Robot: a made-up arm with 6 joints.
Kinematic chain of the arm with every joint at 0, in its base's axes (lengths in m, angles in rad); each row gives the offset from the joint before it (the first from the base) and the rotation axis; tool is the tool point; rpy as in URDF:
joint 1: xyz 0 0 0.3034 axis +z
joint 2: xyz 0 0 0 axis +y
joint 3: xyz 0.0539 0 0.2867 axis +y
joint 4: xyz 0.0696 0 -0.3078 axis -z
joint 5: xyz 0 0 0 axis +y
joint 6: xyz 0.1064 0 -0.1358 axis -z
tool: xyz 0 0 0 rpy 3.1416 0 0
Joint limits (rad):
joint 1: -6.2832..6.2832
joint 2: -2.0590..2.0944
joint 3: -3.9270..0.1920
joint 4: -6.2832..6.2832
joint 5: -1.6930..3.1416
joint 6: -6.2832..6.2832
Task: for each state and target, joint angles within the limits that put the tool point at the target. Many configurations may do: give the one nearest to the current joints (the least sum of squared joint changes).
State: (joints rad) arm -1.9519 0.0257 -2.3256 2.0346 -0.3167 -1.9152
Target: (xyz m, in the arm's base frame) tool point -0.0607 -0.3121 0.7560
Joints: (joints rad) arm -1.3987 -0.2084 -2.0157 2.4108 -0.7245 -1.9152
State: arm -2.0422 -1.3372 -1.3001 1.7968 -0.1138 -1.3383
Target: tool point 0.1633 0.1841 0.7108
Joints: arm -2.7260 -1.8465 -1.0920 2.0054 -0.0496 -1.3383
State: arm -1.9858 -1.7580 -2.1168 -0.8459 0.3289 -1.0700
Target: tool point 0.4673 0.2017 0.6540
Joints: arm -2.5795 -1.9795 -1.4026 -1.0629 0.1176 -1.0700
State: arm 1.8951 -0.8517 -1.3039 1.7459 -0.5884 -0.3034
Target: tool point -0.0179 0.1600 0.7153
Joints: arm 2.4497 -1.0148 -1.2081 2.2991 -0.3871 -0.3034
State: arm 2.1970 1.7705 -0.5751 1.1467 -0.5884 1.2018
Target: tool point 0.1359 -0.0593 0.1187
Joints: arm 1.8778 1.5625 0.1617 0.7460 -0.5996 1.2018
